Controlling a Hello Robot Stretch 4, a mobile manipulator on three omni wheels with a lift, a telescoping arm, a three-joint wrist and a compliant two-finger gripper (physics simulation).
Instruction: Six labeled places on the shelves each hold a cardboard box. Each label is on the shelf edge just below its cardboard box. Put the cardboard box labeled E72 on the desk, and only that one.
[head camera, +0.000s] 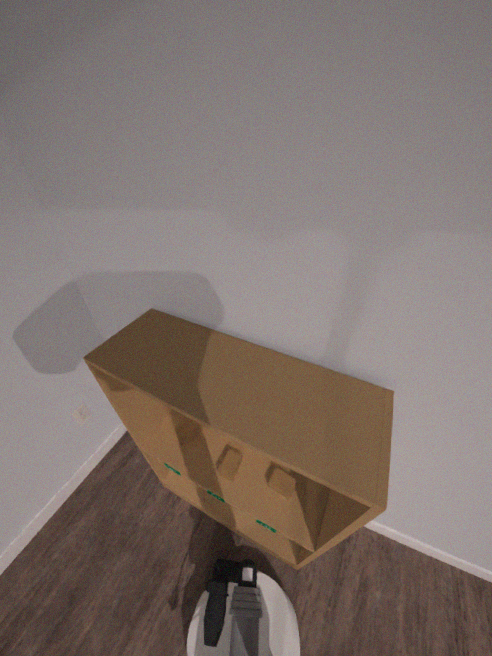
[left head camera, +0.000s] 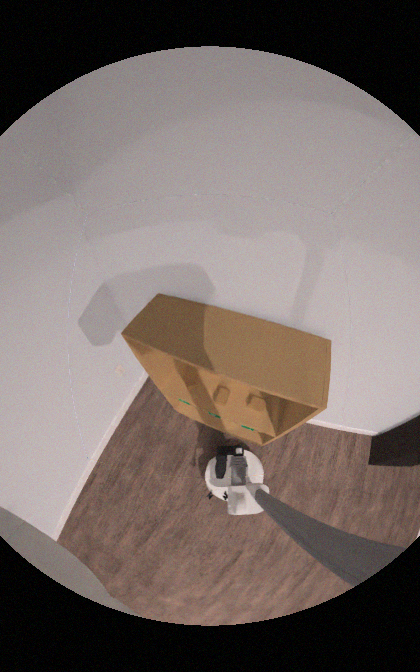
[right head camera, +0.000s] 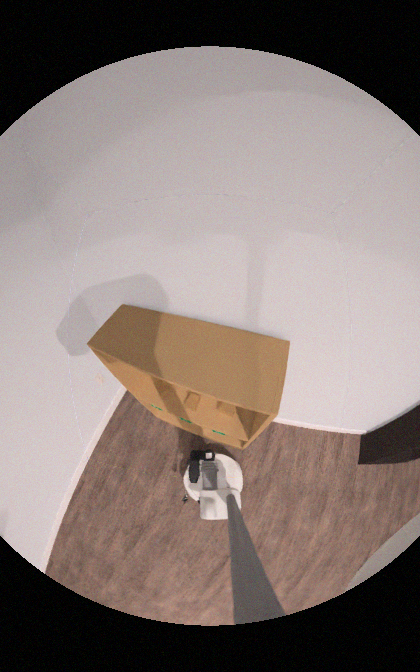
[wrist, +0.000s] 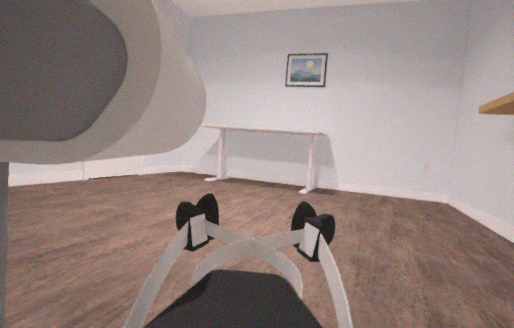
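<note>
A light-brown shelf unit (head camera: 296, 408) (left head camera: 270, 355) (right head camera: 215, 350) stands against the wall, close in front of my base. Inside it, one cardboard box (head camera: 230, 462) (left head camera: 222, 394) (right head camera: 192, 401) sits in the middle and another cardboard box (head camera: 281, 481) (left head camera: 256, 401) (right head camera: 226, 408) to its right. The left place lies in shadow. Three green labels are on the shelf edge, the right one (head camera: 265, 526) nearest me; their text is too blurred to read. The white desk (wrist: 265, 131) stands far off by a wall. My gripper (wrist: 255, 215) is open and empty, away from the boxes.
A dark shelf unit (left head camera: 397, 442) (right head camera: 392, 440) stands at the right edge of both side head views. In the wrist view, a wooden board (wrist: 500, 104) juts in at the right, and a framed picture (wrist: 306, 70) hangs above the desk. My mast (right head camera: 250, 565) crosses the lower right head view.
</note>
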